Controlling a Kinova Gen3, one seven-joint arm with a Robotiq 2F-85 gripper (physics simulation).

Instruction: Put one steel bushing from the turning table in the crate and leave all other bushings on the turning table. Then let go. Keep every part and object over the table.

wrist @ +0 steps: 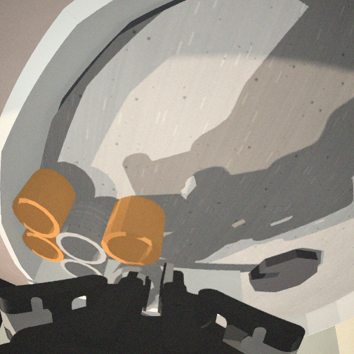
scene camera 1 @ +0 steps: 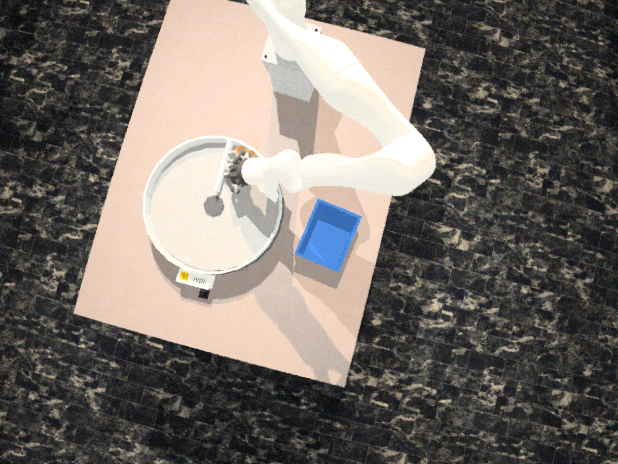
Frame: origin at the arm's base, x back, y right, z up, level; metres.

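Seen in the pictures: gripper, between the fingertips: [scene camera 1: 226, 172].
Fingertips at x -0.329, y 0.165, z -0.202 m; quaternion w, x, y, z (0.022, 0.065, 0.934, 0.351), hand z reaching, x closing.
Observation:
A point is followed by its place in that frame.
The round turning table [scene camera 1: 185, 225] {x -0.507, y 0.269, z -0.215 m} [wrist: 200, 95] is pale with a raised rim. In the wrist view, orange bushings [wrist: 134, 225] [wrist: 46, 197] and grey steel bushings with pale ring edges [wrist: 81, 248] stand close together at the lower left. My gripper [scene camera 1: 235, 173] {x -0.329, y 0.165, z -0.202 m} [wrist: 157, 273] is low over the turning table beside this group. Its fingers are nearly together, with a thin grey wall of a steel bushing between them; the fingers hide much of that bushing. In the scene view the arm hides part of the group. The blue crate [scene camera 1: 338, 219] {x -0.421, y -0.202, z -0.263 m} stands right of the turning table and looks empty.
A white bar [scene camera 1: 223, 167] {x -0.319, y 0.166, z -0.179 m} runs from the turning table's rim to the dark hub [scene camera 1: 213, 206] {x -0.438, y 0.189, z -0.207 m} [wrist: 287, 272], close beside the gripper. A control box [scene camera 1: 195, 278] {x -0.663, y 0.212, z -0.210 m} sits at the turning table's lower edge. The raised rim [scene camera 1: 277, 220] {x -0.458, y -0.015, z -0.177 m} lies between gripper and crate.

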